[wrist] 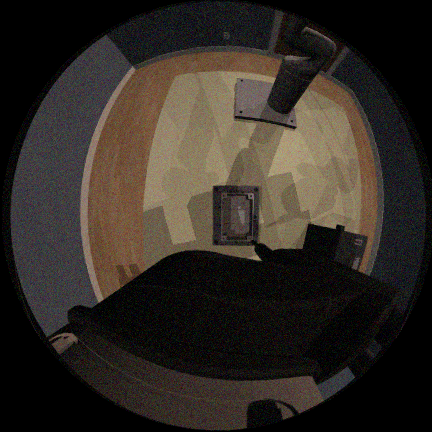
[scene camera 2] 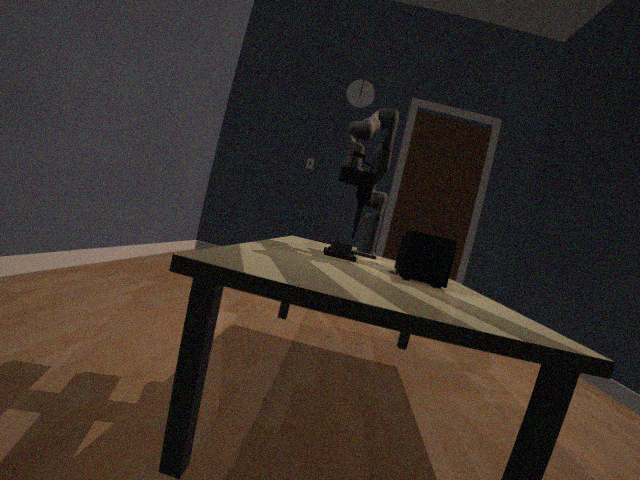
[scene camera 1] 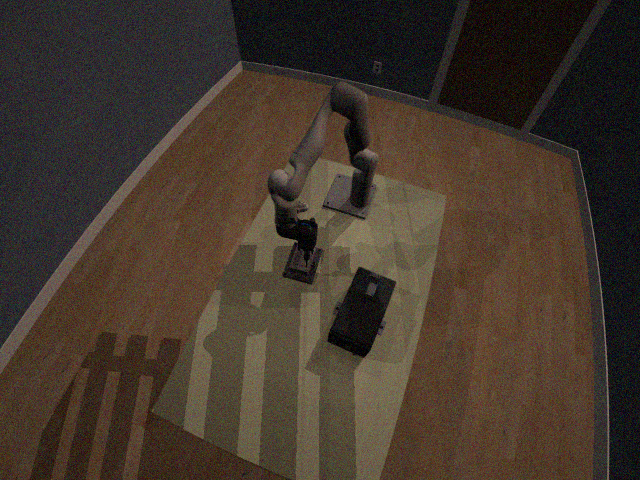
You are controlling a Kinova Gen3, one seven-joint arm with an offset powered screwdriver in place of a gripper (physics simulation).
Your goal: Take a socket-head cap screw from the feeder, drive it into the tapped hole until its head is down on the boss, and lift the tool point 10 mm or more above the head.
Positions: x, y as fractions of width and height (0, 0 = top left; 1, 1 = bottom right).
I see a black feeder box (scene camera 1: 0.56, 0.58).
